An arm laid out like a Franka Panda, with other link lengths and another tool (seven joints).
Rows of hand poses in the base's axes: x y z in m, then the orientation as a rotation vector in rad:
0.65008 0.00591 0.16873 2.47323 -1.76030 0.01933
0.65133 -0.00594 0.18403 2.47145 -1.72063 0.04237
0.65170 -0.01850 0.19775 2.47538 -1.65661 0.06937
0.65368 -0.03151 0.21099 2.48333 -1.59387 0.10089
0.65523 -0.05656 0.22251 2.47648 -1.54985 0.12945
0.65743 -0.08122 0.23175 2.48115 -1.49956 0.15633
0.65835 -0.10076 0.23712 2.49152 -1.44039 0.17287
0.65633 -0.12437 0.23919 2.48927 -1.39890 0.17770
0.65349 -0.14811 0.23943 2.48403 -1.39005 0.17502
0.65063 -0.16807 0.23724 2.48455 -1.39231 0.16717
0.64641 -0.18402 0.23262 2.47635 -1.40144 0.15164
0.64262 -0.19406 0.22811 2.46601 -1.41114 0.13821
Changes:
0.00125 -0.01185 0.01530 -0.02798 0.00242 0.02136
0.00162 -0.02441 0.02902 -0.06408 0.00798 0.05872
0.00360 -0.03742 0.04226 -0.09764 0.00776 0.09773
0.00515 -0.06247 0.05378 -0.13179 0.00894 0.12112
0.00735 -0.08713 0.06302 -0.15936 0.00722 0.15268
0.00827 -0.10667 0.06839 -0.18216 0.01104 0.19153
0.00625 -0.13028 0.07046 -0.20226 0.02173 0.21546
0.00341 -0.15402 0.07070 -0.20870 0.02841 0.21880
0.00055 -0.17398 0.06851 -0.20461 0.03219 0.21736
-0.00367 -0.18993 0.06389 -0.20139 0.04251 0.20845
-0.00746 -0.19997 0.05938 -0.20016 0.05235 0.19850

